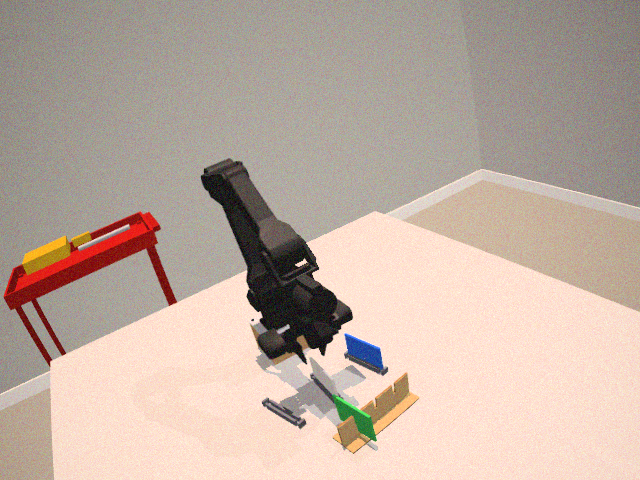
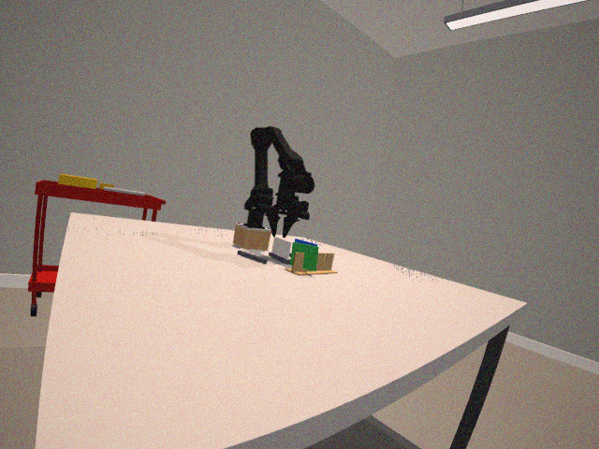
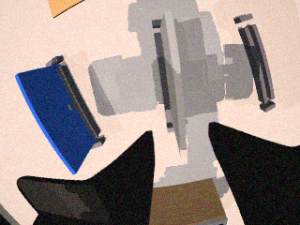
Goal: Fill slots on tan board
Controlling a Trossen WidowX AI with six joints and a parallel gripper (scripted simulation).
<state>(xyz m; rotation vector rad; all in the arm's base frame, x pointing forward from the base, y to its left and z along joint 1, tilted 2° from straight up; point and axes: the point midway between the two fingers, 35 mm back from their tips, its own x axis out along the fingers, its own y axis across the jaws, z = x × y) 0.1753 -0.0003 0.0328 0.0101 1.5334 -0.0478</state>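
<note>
Now: gripper tip 40 mm above the white board and 30 mm short of it. Also, from my gripper tip: green board 170 mm ahead, 30 mm below, 20 mm to the right; then tan board 170 mm ahead, 50 mm below, 30 mm to the left; then blue board 110 mm to the left, 40 mm below, 20 mm ahead.
</note>
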